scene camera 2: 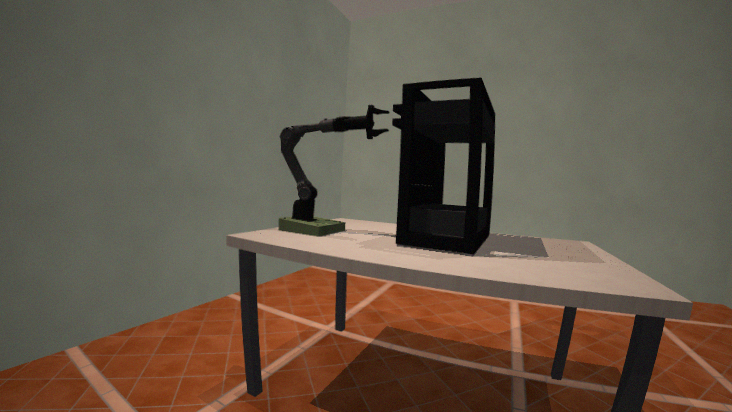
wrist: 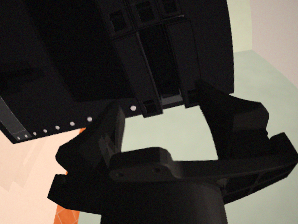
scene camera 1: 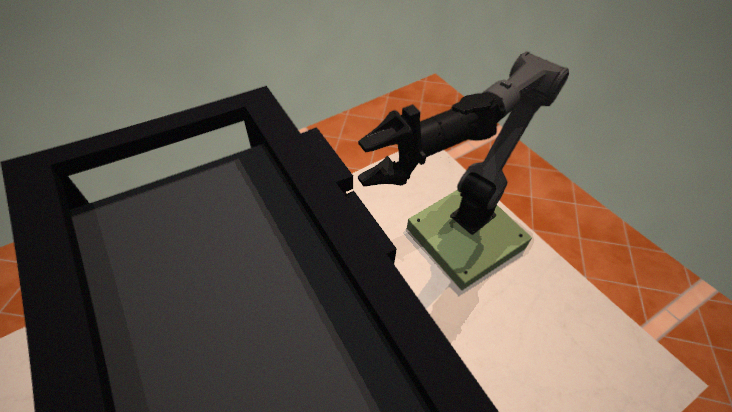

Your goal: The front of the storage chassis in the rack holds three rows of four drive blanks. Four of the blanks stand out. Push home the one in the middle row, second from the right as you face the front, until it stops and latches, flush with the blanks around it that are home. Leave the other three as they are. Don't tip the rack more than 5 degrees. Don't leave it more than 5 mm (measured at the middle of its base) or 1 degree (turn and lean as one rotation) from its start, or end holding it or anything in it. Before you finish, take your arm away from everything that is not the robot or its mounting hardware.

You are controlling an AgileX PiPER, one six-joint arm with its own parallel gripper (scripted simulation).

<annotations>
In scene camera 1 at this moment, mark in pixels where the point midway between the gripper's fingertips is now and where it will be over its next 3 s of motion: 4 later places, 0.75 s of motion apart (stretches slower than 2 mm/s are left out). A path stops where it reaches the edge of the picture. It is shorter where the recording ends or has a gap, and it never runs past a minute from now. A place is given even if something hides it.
The gripper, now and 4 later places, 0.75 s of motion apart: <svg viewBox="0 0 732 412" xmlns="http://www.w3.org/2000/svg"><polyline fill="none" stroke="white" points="361,164 385,179 409,206 375,222 360,229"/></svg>
</annotations>
